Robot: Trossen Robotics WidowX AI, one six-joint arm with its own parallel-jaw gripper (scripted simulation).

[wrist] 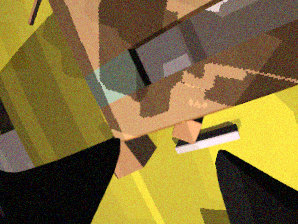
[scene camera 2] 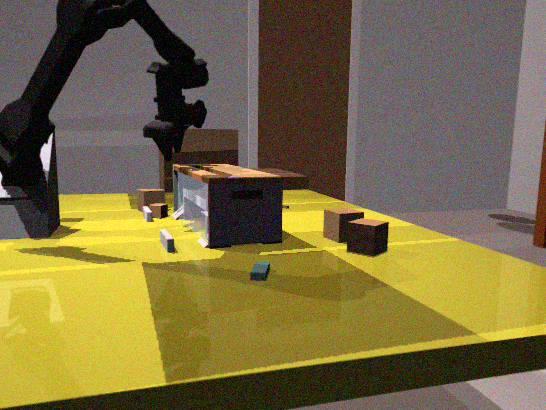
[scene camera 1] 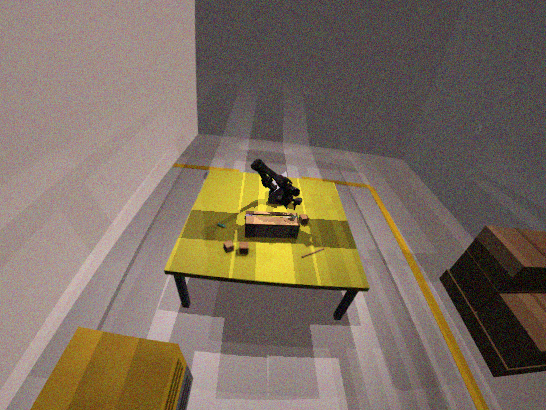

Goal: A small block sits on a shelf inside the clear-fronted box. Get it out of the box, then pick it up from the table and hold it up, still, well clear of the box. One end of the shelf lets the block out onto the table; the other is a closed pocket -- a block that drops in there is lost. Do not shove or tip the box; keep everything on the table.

In view: my gripper (scene camera 2: 173,156).
My gripper shows as well in the wrist view (wrist: 168,151).
